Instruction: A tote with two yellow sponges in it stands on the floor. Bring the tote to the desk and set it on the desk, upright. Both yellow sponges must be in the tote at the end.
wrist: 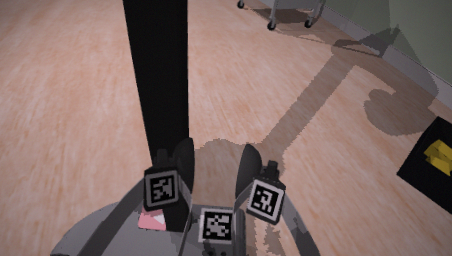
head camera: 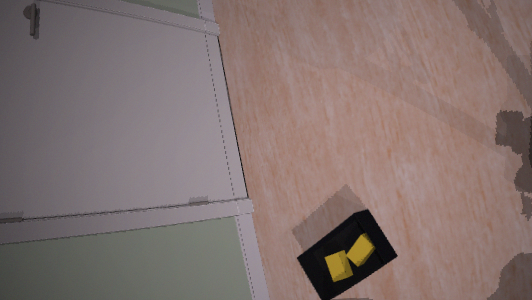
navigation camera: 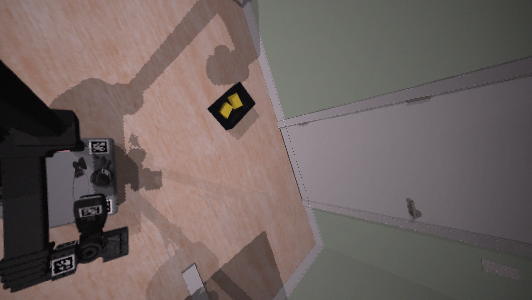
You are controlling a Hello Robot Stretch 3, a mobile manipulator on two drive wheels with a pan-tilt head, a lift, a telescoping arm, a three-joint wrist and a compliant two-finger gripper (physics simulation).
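Pixels of known places: gripper, between the fingertips: [navigation camera: 92, 157]; robot's base, origin of its link: [navigation camera: 101, 175].
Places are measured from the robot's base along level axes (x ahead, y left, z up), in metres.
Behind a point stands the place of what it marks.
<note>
The black tote [head camera: 384, 242] @(x 0.604, y 0.340, z 0.032 m) [navigation camera: 246, 100] @(x 0.879, y 0.479, z 0.032 m) [wrist: 419, 162] stands upright on the floor, near the wall. One yellow sponge [head camera: 338, 266] [navigation camera: 226, 110] and another yellow sponge [head camera: 361, 250] [navigation camera: 235, 101] lie in it, close together. In the wrist view the tote is cut off by the right edge, with yellow showing inside. My gripper [wrist: 217, 159] @(x -0.015, y 0.078, z 0.401 m) is open with no object between its fingers. It is over my own base, well apart from the tote. The desk top does not show in these views.
A closed white door [head camera: 125, 115] @(x 1.364, y -0.047, z 0.552 m) [navigation camera: 360, 155] @(x 1.353, y -0.013, z 0.676 m) is in the wall by the tote. A pale flat bar [navigation camera: 194, 280] lies on the floor at the bottom, beside a dark shadow. A wheeled cart [wrist: 274, 11] stands far off. My black mast [wrist: 162, 75] rises beside the gripper.
</note>
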